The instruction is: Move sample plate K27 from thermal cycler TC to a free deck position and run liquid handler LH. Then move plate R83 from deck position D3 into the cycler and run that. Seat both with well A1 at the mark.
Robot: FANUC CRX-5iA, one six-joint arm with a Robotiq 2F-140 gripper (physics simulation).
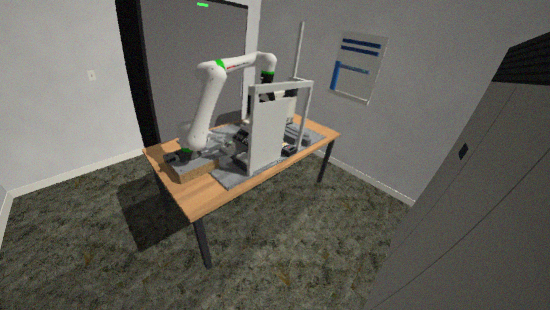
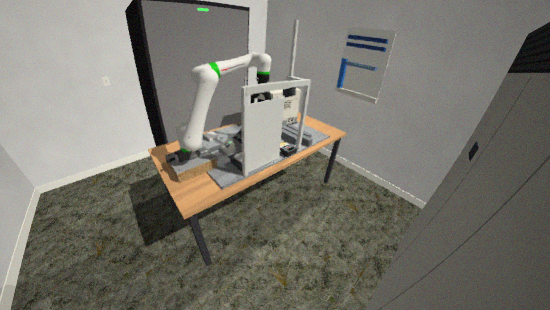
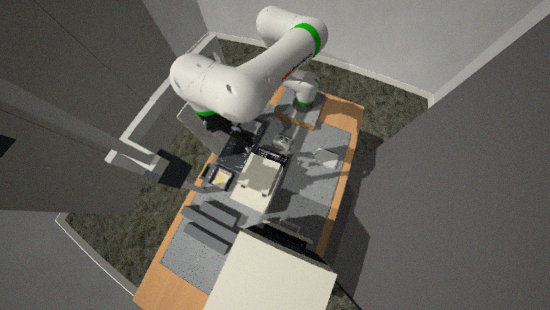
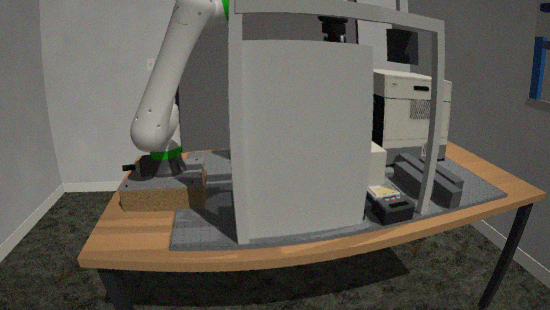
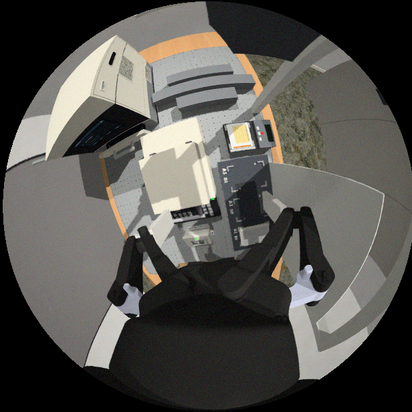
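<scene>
My gripper is open and empty, above the dark deck and the cream cycler. The deck bears corner brackets and A1 marks; a pale plate lies at its near end, its label unreadable. The cream box with a lid and front keys, apparently the thermal cycler, stands beside the deck. Its lid lies over the top, and no plate shows inside. A yellow-topped plate sits on a small black device with a red light. I cannot tell which plate is K27 or R83.
A large cream instrument stands at the far end. Grey blocks lie near it. A tall pale panel stands along the table edge by the deck. A small grey unit sits before the cycler.
</scene>
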